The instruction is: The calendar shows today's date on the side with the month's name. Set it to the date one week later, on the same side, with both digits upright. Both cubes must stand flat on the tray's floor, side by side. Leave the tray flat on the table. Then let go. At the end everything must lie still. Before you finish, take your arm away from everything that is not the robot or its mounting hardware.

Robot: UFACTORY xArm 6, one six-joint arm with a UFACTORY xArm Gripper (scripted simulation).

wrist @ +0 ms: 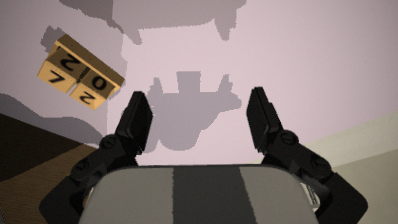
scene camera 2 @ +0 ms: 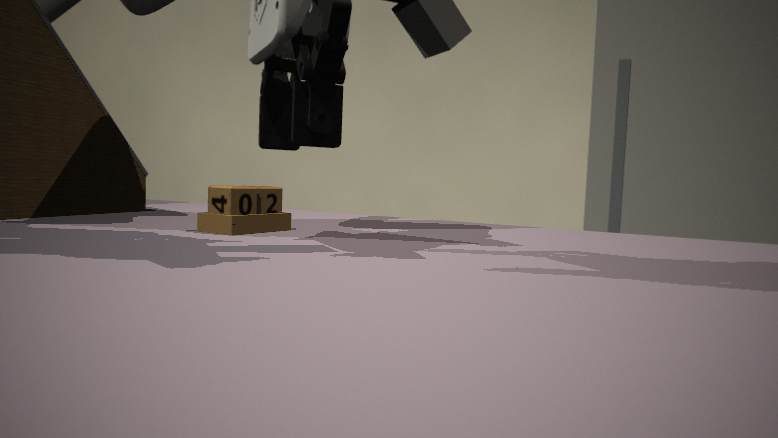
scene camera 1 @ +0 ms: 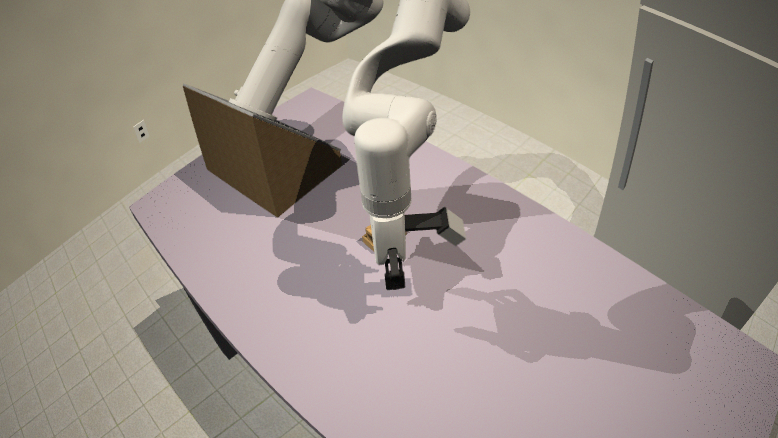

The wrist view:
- my gripper: 198, 101
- wooden calendar tray: 66, 42
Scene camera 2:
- my gripper: 295, 148
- wooden calendar tray: 207, 222
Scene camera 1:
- my gripper: 392, 267
